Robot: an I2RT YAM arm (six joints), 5 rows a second.
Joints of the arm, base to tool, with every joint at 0 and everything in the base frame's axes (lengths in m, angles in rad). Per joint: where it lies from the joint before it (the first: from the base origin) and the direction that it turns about. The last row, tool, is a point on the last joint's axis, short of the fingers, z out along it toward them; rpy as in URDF.
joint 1: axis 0 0 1 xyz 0.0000 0.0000 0.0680
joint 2: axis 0 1 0 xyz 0.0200 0.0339 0.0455
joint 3: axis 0 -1 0 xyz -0.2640 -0.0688 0.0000
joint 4: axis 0 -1 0 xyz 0.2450 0.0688 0.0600
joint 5: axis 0 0 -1 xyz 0.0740 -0.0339 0.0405
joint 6: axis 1 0 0 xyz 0.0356 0.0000 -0.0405
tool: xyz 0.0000 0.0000 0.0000 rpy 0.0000 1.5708 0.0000
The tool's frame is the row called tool.
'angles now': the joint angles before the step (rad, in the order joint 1, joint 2, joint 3, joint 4, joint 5, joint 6). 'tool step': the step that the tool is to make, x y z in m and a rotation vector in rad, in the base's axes. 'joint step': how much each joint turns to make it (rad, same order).
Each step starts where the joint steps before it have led.
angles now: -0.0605, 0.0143, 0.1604, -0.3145, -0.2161, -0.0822
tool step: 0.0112, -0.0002, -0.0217, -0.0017, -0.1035, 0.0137
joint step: -0.0002, -0.0118, -0.1366, 0.2289, -0.0143, 0.0030
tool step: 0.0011, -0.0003, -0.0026, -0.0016, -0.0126, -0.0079
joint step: 0.0006, -0.0008, -0.0162, 0.0280, 0.0085, -0.0004
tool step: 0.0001, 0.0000, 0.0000, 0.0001, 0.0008, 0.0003
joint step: -0.0001, 0.0019, 0.0002, 0.0009, -0.0004, 0.0000
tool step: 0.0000, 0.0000, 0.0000, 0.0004, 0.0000, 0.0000
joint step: 0.0000, 0.0000, 0.0000, 0.0001, 0.0000, 0.0004
